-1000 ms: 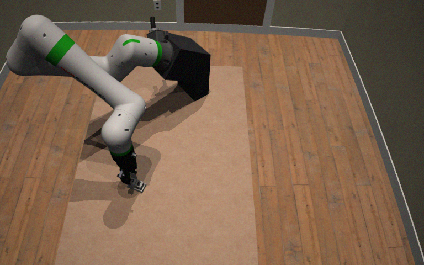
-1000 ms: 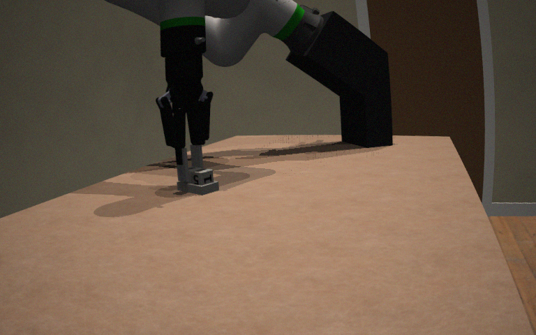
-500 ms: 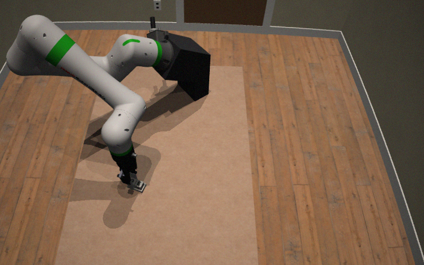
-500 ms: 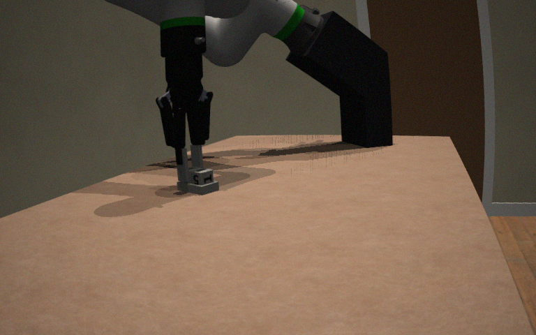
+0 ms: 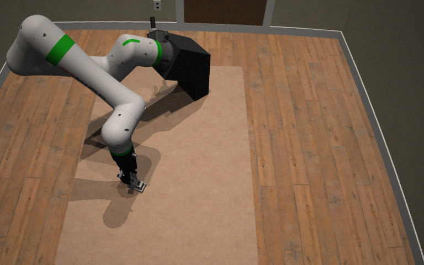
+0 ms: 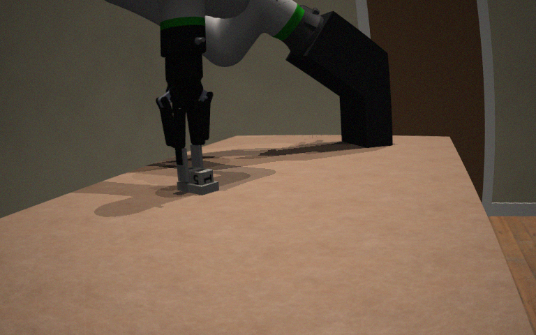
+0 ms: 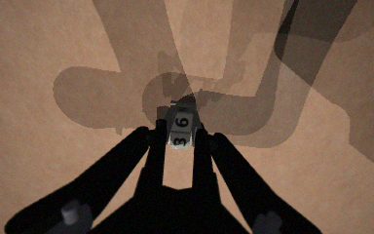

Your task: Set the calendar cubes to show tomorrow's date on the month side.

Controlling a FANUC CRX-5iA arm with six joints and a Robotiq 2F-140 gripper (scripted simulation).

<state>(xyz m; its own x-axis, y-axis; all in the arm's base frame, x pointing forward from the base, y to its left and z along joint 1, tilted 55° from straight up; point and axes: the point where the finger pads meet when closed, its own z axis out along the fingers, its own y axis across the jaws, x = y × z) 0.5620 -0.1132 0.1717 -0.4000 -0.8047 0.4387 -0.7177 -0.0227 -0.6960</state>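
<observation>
The grey number cube is 3 cm below my hand. From my hand the other things lie so: grey calendar tray 4 cm below, 2 cm to the left, 1 cm ahead.
</observation>
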